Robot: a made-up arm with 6 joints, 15 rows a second.
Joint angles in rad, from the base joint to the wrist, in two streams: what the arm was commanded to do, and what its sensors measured. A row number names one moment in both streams.
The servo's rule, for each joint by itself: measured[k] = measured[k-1] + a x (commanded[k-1-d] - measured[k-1]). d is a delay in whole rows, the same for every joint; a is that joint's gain. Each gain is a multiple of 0.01, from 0.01 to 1. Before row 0 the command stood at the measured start. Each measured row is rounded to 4 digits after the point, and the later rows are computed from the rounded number. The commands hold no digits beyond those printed.
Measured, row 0:
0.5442 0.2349 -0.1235 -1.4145 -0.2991 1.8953
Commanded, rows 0 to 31:
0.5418 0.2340 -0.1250 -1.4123 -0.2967 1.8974
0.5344 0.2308 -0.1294 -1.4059 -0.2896 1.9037
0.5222 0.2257 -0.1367 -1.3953 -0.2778 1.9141
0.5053 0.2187 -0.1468 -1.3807 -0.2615 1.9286
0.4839 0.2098 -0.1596 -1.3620 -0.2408 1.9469
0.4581 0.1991 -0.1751 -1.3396 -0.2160 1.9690
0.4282 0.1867 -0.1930 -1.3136 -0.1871 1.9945
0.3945 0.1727 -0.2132 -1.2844 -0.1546 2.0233
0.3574 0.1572 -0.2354 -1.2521 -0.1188 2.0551
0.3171 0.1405 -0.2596 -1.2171 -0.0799 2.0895
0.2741 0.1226 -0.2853 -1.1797 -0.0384 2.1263
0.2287 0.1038 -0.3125 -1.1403 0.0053 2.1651
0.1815 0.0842 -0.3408 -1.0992 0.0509 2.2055
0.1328 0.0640 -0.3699 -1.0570 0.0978 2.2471
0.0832 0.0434 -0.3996 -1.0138 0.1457 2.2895
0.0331 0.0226 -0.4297 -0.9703 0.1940 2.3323
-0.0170 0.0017 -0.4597 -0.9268 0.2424 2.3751
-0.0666 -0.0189 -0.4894 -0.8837 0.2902 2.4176
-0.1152 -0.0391 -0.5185 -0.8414 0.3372 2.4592
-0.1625 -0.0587 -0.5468 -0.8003 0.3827 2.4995
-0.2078 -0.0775 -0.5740 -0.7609 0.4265 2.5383
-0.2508 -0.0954 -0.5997 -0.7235 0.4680 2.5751
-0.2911 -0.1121 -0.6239 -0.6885 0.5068 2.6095
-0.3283 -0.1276 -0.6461 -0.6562 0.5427 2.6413
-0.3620 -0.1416 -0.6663 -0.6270 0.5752 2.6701
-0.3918 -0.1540 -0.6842 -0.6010 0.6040 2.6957
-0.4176 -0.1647 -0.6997 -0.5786 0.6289 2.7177
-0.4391 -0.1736 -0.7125 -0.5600 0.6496 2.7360
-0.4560 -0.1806 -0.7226 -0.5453 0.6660 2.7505
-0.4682 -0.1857 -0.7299 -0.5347 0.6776 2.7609
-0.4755 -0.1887 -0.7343 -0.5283 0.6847 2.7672
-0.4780 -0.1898 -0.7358 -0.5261 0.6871 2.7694
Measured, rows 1 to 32:
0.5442 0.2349 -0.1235 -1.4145 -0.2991 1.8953
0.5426 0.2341 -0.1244 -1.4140 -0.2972 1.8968
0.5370 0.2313 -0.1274 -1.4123 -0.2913 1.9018
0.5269 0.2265 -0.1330 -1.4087 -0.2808 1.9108
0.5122 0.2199 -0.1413 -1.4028 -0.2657 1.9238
0.4930 0.2113 -0.1523 -1.3942 -0.2463 1.9407
0.4693 0.2009 -0.1660 -1.3827 -0.2227 1.9614
0.4414 0.1888 -0.1822 -1.3682 -0.1949 1.9856
0.4095 0.1751 -0.2008 -1.3506 -0.1635 2.0131
0.3741 0.1599 -0.2216 -1.3299 -0.1286 2.0438
0.3353 0.1434 -0.2444 -1.3062 -0.0906 2.0772
0.2937 0.1257 -0.2689 -1.2796 -0.0499 2.1130
0.2495 0.1071 -0.2951 -1.2503 -0.0068 2.1510
0.2033 0.0876 -0.3225 -1.2186 0.0382 2.1908
0.1554 0.0675 -0.3509 -1.1847 0.0847 2.2319
0.1063 0.0470 -0.3801 -1.1488 0.1323 2.2739
0.0565 0.0263 -0.4099 -1.1113 0.1804 2.3165
0.0065 0.0054 -0.4398 -1.0726 0.2288 2.3593
-0.0432 -0.0153 -0.4696 -1.0329 0.2767 2.4019
-0.0922 -0.0355 -0.4989 -0.9927 0.3239 2.4437
-0.1400 -0.0552 -0.5276 -0.9523 0.3698 2.4844
-0.1861 -0.0742 -0.5554 -0.9121 0.4140 2.5237
-0.2301 -0.0922 -0.5820 -0.8725 0.4561 2.5612
-0.2716 -0.1091 -0.6071 -0.8339 0.4956 2.5965
-0.3102 -0.1248 -0.6305 -0.7966 0.5323 2.6292
-0.3454 -0.1391 -0.6520 -0.7610 0.5658 2.6591
-0.3770 -0.1518 -0.6713 -0.7274 0.5956 2.6858
-0.4046 -0.1628 -0.6883 -0.6962 0.6216 2.7091
-0.4281 -0.1720 -0.7028 -0.6676 0.6434 2.7287
-0.4471 -0.1793 -0.7147 -0.6419 0.6610 2.7446
-0.4614 -0.1847 -0.7238 -0.6194 0.6739 2.7565
-0.4710 -0.1881 -0.7301 -0.6003 0.6823 2.7643
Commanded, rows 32 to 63:
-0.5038 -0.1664 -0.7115 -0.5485 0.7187 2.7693
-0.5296 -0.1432 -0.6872 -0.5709 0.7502 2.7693
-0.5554 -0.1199 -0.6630 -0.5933 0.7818 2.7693
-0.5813 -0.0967 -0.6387 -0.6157 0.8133 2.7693
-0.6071 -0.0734 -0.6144 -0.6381 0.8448 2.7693
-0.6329 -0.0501 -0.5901 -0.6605 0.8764 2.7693
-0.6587 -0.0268 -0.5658 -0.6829 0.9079 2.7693
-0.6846 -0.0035 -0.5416 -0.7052 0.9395 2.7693
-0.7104 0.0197 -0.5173 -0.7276 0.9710 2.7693
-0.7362 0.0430 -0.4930 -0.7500 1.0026 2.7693
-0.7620 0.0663 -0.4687 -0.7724 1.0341 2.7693
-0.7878 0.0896 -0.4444 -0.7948 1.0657 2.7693
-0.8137 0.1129 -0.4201 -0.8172 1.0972 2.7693
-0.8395 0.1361 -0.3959 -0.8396 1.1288 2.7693
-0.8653 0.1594 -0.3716 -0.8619 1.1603 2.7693
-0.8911 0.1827 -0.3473 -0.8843 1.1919 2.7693
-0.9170 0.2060 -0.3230 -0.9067 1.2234 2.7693
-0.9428 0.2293 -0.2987 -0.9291 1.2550 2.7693
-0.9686 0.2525 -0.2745 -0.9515 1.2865 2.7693
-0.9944 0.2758 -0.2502 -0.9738 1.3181 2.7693
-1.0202 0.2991 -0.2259 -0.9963 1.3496 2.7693
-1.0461 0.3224 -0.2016 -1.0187 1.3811 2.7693
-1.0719 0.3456 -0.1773 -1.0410 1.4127 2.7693
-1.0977 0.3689 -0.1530 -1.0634 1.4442 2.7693
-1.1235 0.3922 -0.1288 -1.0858 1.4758 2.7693
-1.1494 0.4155 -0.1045 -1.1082 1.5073 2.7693
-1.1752 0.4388 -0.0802 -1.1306 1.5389 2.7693
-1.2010 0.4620 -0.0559 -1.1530 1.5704 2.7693
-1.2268 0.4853 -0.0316 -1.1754 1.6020 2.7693
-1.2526 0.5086 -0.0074 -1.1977 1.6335 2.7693
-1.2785 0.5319 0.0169 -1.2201 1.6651 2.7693
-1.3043 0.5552 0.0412 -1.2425 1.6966 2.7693
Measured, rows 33 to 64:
-0.4758 -0.1895 -0.7335 -0.5847 0.6860 2.7680
-0.4948 -0.1699 -0.7203 -0.5771 0.7115 2.7689
-0.5185 -0.1472 -0.7004 -0.5758 0.7417 2.7692
-0.5436 -0.1240 -0.6780 -0.5795 0.7730 2.7693
-0.5692 -0.1008 -0.6544 -0.5871 0.8044 2.7693
-0.5950 -0.0775 -0.6304 -0.5978 0.8359 2.7693
-0.6208 -0.0542 -0.6062 -0.6110 0.8675 2.7693
-0.6466 -0.0309 -0.5820 -0.6261 0.8990 2.7693
-0.6724 -0.0076 -0.5578 -0.6427 0.9306 2.7693
-0.6982 0.0156 -0.5335 -0.6605 0.9621 2.7693
-0.7240 0.0389 -0.5092 -0.6793 0.9937 2.7693
-0.7498 0.0622 -0.4849 -0.6989 1.0252 2.7693
-0.7756 0.0855 -0.4606 -0.7190 1.0568 2.7693
-0.8015 0.1088 -0.4363 -0.7396 1.0883 2.7693
-0.8273 0.1320 -0.4121 -0.7606 1.1199 2.7693
-0.8531 0.1553 -0.3878 -0.7819 1.1514 2.7693
-0.8789 0.1786 -0.3635 -0.8034 1.1830 2.7693
-0.9048 0.2019 -0.3392 -0.8251 1.2145 2.7693
-0.9306 0.2252 -0.3149 -0.8469 1.2461 2.7693
-0.9564 0.2484 -0.2907 -0.8689 1.2776 2.7693
-0.9822 0.2717 -0.2664 -0.8909 1.3092 2.7693
-1.0080 0.2950 -0.2421 -0.9130 1.3407 2.7693
-1.0339 0.3183 -0.2178 -0.9352 1.3722 2.7693
-1.0597 0.3415 -0.1935 -0.9574 1.4038 2.7693
-1.0855 0.3648 -0.1692 -0.9797 1.4353 2.7693
-1.1113 0.3881 -0.1450 -1.0020 1.4669 2.7693
-1.1372 0.4114 -0.1207 -1.0243 1.4984 2.7693
-1.1630 0.4347 -0.0964 -1.0466 1.5300 2.7693
-1.1888 0.4579 -0.0721 -1.0689 1.5615 2.7693
-1.2146 0.4812 -0.0478 -1.0913 1.5931 2.7693
-1.2404 0.5045 -0.0236 -1.1136 1.6246 2.7693
-1.2663 0.5278 0.0007 -1.1360 1.6562 2.7693

